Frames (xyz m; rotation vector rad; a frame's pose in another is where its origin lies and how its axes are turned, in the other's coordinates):
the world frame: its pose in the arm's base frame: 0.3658 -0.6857 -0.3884 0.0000 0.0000 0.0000
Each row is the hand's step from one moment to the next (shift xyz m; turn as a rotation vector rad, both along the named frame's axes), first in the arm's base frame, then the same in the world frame.
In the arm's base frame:
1: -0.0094 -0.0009 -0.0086 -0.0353 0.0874 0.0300
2: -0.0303 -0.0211 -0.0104 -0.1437 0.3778 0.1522
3: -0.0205 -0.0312 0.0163 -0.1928 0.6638 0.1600
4: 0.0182 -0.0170 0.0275 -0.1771 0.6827 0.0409
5: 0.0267 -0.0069 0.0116 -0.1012 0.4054 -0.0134
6: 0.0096 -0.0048 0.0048 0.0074 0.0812 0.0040
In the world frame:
1: -0.0094 -0.0009 -0.0086 -0.0353 0.0874 0.0300
2: -0.0303 -0.0211 -0.0104 -0.1437 0.3778 0.1522
3: -0.0205 -0.0312 0.0163 -0.1928 0.6638 0.1600
4: 0.0182 -0.0170 0.0275 -0.1771 0.6827 0.0409
5: 0.0267 -0.0069 0.0116 -0.1012 0.4054 -0.0134
6: 0.0096 -0.0048 0.0048 0.0074 0.0812 0.0040

